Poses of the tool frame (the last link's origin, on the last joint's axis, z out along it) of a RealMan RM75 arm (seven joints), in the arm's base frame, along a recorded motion.
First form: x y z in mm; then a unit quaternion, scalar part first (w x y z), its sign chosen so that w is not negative.
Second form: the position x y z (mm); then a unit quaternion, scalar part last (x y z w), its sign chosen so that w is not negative. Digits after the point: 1 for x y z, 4 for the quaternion.
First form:
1: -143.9, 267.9, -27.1, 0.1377, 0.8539, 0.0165, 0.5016
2: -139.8, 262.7, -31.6, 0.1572, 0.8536, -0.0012, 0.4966
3: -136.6, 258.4, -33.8, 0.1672, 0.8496, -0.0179, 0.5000
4: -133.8, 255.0, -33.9, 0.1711, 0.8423, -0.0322, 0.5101
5: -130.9, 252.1, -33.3, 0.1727, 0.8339, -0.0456, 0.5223
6: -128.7, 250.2, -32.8, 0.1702, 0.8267, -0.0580, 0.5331
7: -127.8, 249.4, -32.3, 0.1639, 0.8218, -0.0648, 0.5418
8: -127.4, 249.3, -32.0, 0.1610, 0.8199, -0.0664, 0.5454
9: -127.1, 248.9, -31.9, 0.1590, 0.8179, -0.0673, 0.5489
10: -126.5, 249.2, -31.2, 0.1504, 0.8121, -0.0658, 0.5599
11: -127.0, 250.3, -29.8, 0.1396, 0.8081, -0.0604, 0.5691
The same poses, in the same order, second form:
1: -143.9, 267.9, -27.1, 0.8539, 0.0165, 0.5016, 0.1377
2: -139.8, 262.7, -31.6, 0.8536, -0.0012, 0.4966, 0.1572
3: -136.6, 258.4, -33.8, 0.8496, -0.0179, 0.5000, 0.1672
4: -133.8, 255.0, -33.9, 0.8423, -0.0322, 0.5101, 0.1711
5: -130.9, 252.1, -33.3, 0.8339, -0.0456, 0.5223, 0.1727
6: -128.7, 250.2, -32.8, 0.8267, -0.0580, 0.5331, 0.1702
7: -127.8, 249.4, -32.3, 0.8218, -0.0648, 0.5418, 0.1639
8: -127.4, 249.3, -32.0, 0.8199, -0.0664, 0.5454, 0.1610
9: -127.1, 248.9, -31.9, 0.8179, -0.0673, 0.5489, 0.1590
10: -126.5, 249.2, -31.2, 0.8121, -0.0658, 0.5599, 0.1504
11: -127.0, 250.3, -29.8, 0.8081, -0.0604, 0.5691, 0.1396
